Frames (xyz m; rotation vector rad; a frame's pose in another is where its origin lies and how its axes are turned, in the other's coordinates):
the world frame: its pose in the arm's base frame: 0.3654 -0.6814 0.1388 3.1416 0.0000 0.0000
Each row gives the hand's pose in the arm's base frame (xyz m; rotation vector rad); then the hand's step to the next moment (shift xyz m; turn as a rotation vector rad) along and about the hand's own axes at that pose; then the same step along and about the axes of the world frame.
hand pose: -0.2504 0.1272 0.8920 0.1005 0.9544 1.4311
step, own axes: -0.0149 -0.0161 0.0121 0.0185 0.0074 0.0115
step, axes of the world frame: 0.0221 0.0103 -0.0056 -0.0016 -0.0228 -0.0026
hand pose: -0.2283 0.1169 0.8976 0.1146 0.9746 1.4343
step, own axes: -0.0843 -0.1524 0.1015 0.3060 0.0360 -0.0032
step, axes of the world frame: 0.1936 0.0546 -0.0128 -0.0791 -0.2679 0.1300
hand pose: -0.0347 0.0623 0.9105 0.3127 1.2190 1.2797
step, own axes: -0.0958 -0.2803 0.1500 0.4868 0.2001 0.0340
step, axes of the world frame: 0.2942 0.1129 0.1047 -0.1726 -0.4915 0.0825
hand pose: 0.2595 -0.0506 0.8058 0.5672 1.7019 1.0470
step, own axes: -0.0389 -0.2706 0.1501 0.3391 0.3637 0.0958
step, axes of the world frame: 0.1822 0.1124 0.2268 -0.0782 -0.4842 -0.1259
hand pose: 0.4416 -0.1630 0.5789 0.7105 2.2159 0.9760
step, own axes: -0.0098 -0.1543 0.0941 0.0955 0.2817 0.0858
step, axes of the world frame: 0.0384 0.0541 0.1684 0.0598 -0.2678 -0.1433
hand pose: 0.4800 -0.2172 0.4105 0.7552 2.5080 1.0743
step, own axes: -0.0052 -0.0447 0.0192 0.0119 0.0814 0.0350
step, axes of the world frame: -0.0022 0.0179 0.0455 0.0348 -0.0742 -0.0357
